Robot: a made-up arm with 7 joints.
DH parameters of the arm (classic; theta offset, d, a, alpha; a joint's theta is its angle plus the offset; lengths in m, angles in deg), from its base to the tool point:
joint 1: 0 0.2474 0 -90
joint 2: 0 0 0 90
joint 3: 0 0.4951 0.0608 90
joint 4: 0 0 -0.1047 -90
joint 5: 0 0.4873 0 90
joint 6: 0 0 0.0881 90
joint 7: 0 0 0 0
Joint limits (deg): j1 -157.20..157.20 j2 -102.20..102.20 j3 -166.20..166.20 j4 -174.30..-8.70 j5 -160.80..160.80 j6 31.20..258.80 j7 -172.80..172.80
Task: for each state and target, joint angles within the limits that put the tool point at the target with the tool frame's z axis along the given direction. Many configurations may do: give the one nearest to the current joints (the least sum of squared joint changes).
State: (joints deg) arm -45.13 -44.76 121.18 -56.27 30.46 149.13 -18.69
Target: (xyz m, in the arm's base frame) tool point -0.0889 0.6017 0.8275 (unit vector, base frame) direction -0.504 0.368 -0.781
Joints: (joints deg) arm -33.94 4.45 137.21 -99.83 26.11 124.27 -18.69
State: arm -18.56 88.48 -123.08 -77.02 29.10 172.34 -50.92
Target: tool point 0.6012 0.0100 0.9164 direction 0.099 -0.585 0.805
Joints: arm 25.30 72.03 -146.16 -83.01 38.08 178.10 -50.92
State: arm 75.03 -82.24 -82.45 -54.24 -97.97 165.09 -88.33
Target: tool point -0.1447 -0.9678 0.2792 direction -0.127 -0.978 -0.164
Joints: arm 58.65 -87.88 -96.32 -41.38 -151.22 161.60 -88.33
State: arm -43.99 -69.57 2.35 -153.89 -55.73 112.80 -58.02
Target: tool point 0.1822 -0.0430 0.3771 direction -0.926 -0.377 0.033
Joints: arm -59.38 -65.21 41.91 -173.30 -47.18 76.92 -58.02
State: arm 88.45 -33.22 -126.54 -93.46 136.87 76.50 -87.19
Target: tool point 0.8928 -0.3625 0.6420 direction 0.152 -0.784 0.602
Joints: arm 133.73 -66.57 -86.76 -43.10 160.80 109.93 -87.19
